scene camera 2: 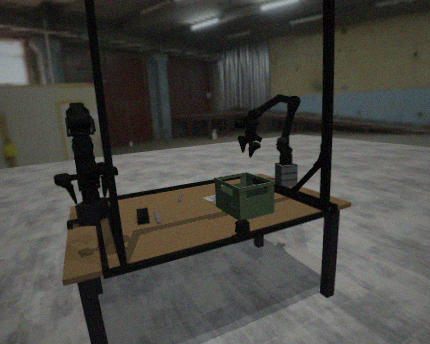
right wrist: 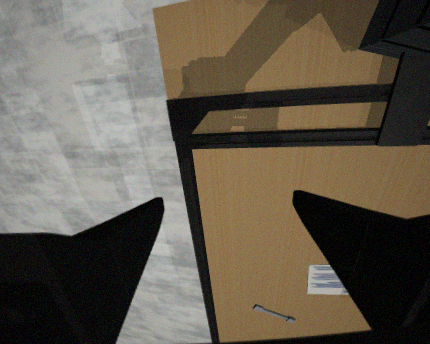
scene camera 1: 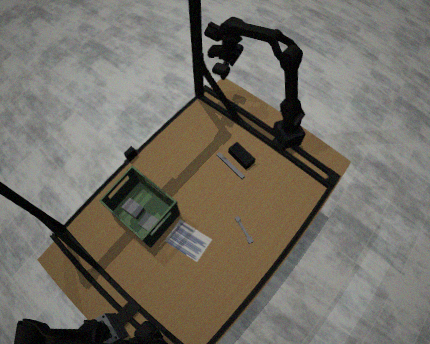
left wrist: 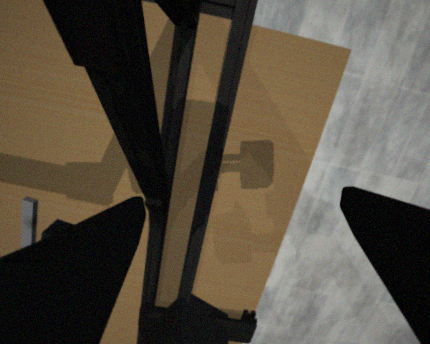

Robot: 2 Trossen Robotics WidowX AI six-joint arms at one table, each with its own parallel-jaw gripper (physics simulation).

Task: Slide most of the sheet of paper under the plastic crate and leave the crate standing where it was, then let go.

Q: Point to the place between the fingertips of my left gripper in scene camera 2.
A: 91, 200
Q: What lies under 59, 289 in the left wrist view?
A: My left gripper.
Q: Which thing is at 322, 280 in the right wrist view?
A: A sheet of paper.
